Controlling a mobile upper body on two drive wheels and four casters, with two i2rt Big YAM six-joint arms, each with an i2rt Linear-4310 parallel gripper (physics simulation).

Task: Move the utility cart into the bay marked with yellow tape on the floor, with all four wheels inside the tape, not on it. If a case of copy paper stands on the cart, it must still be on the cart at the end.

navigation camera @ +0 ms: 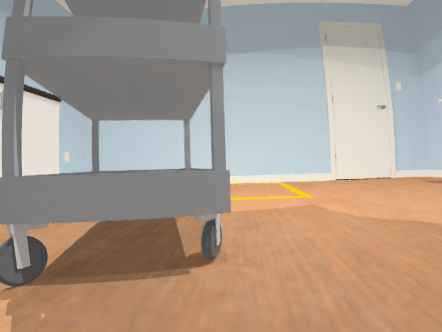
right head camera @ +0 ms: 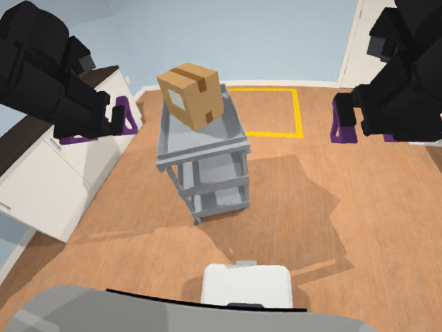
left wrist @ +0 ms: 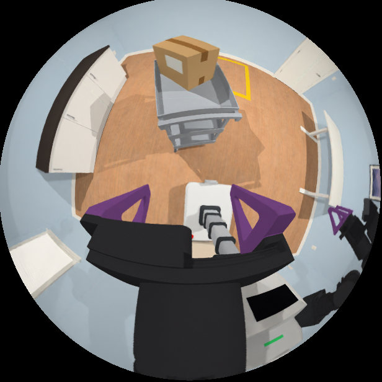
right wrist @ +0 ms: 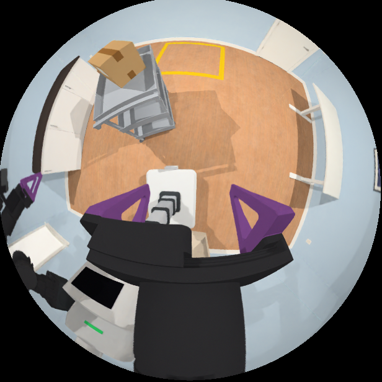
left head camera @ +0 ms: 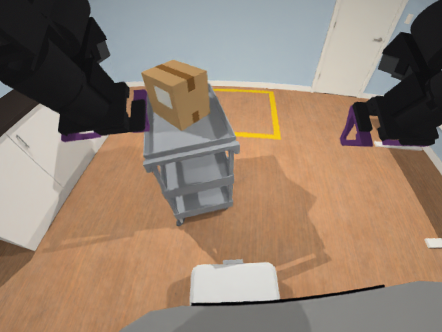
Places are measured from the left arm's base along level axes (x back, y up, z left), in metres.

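Pixels of known places: left gripper, fingertip midpoint: (right head camera: 116, 133) (left head camera: 123, 130); right gripper, fingertip midpoint: (right head camera: 358, 138) (left head camera: 362, 141).
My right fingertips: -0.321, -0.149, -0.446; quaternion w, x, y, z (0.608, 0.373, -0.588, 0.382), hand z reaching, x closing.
Behind a point stands the place of what it marks, as x, y, z.
The grey utility cart (left head camera: 192, 152) @[-0.686, -0.546, -0.041] (right head camera: 200, 153) @[-0.682, -0.546, -0.032] (navigation camera: 115, 196) @[-0.732, -1.233, -0.027] stands in front of me, left of centre, its near wheels on wood floor outside the tape; its far wheels are hidden. A brown taped case (left head camera: 192, 105) @[-1.003, -0.496, -0.020] (right head camera: 205, 105) @[-1.006, -0.492, -0.022] (left wrist: 197, 65) (right wrist: 125, 65) sits on its top tray. The yellow tape bay (left head camera: 275, 115) @[-2.165, -1.409, -0.910] (right head camera: 298, 115) @[-2.126, -1.410, -0.905] (left wrist: 247, 80) (right wrist: 223, 62) (navigation camera: 265, 198) @[-1.765, -1.413, -0.554] lies beyond and right of the cart, its left part hidden in the head views. My left gripper (left wrist: 189, 188) is open and empty, nearer than the cart. My right gripper (right wrist: 189, 188) is open and empty, off to the right.
White cabinets (left head camera: 55, 155) @[-1.144, -0.976, 1.366] (right wrist: 62, 120) with a dark top stand along the left wall. A white door (left head camera: 360, 45) @[-2.764, -0.600, -2.173] (navigation camera: 361, 100) @[-2.771, -0.404, -2.116] is in the far wall. A white bench-like piece (left wrist: 335, 160) (right wrist: 330, 145) stands at the right. My white base (left head camera: 235, 285) @[-0.193, -1.150, -0.231] (right head camera: 247, 285) @[-0.201, -1.150, -0.234] is below.
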